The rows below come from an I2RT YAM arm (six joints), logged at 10 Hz.
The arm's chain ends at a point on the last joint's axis. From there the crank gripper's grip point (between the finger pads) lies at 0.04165 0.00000 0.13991 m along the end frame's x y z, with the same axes.
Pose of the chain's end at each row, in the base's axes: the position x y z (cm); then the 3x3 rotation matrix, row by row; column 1 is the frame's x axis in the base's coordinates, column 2 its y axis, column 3 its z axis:
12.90 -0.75 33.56; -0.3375 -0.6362 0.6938; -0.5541 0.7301 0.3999; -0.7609 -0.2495 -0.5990
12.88 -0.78 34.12; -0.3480 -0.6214 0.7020; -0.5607 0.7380 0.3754; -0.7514 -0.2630 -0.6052
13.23 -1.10 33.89; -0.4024 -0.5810 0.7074; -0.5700 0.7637 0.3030; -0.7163 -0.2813 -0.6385
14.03 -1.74 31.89; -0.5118 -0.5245 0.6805; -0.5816 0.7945 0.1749; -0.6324 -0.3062 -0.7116
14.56 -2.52 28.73; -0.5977 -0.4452 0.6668; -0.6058 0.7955 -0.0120; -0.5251 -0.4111 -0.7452
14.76 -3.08 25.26; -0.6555 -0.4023 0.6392; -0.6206 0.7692 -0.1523; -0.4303 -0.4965 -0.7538
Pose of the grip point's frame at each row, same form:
21.20 2.54 22.01; -0.3375 -0.6362 0.6938; -0.5541 0.7301 0.3999; -0.7609 -0.2495 -0.5990
21.25 2.14 22.52; -0.3480 -0.6214 0.7020; -0.5607 0.7380 0.3754; -0.7514 -0.2630 -0.6052
21.45 0.77 21.97; -0.4024 -0.5810 0.7074; -0.5700 0.7637 0.3030; -0.7163 -0.2813 -0.6385
21.42 -1.72 19.30; -0.5118 -0.5245 0.6805; -0.5816 0.7945 0.1749; -0.6324 -0.3062 -0.7116
21.40 -5.21 16.12; -0.5977 -0.4452 0.6668; -0.6058 0.7955 -0.0120; -0.5251 -0.4111 -0.7452
20.97 -7.80 12.92; -0.6555 -0.4023 0.6392; -0.6206 0.7692 -0.1523; -0.4303 -0.4965 -0.7538

